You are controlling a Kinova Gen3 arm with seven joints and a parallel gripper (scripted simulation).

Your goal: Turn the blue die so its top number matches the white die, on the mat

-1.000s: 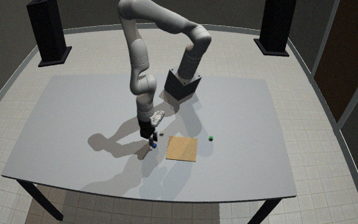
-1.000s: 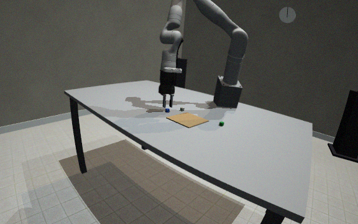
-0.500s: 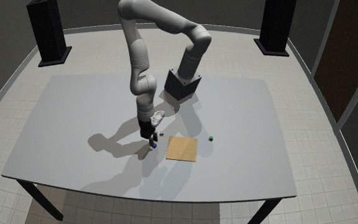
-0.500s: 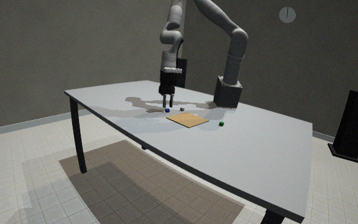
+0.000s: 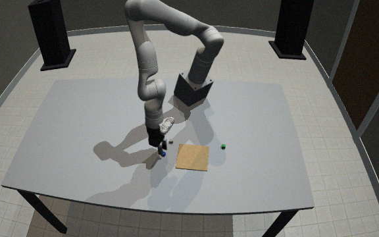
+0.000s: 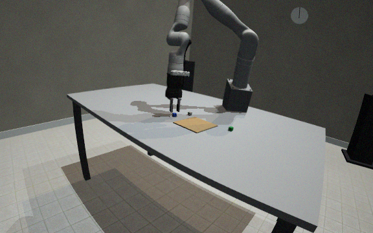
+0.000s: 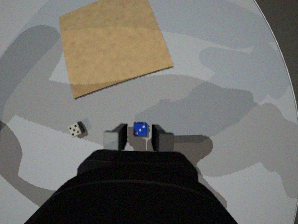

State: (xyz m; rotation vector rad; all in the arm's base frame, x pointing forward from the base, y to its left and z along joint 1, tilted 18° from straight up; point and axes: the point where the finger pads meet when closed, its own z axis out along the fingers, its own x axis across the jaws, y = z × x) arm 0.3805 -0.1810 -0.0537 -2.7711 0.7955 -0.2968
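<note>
My gripper is now 30 mm above the blue die. Also, from my hand: white die 70 mm behind, 40 mm to the left, 30 mm below; then green die 280 mm to the left, 30 mm below, 20 mm behind; then tan mat 140 mm to the left, 40 mm below, 20 mm ahead.
</note>
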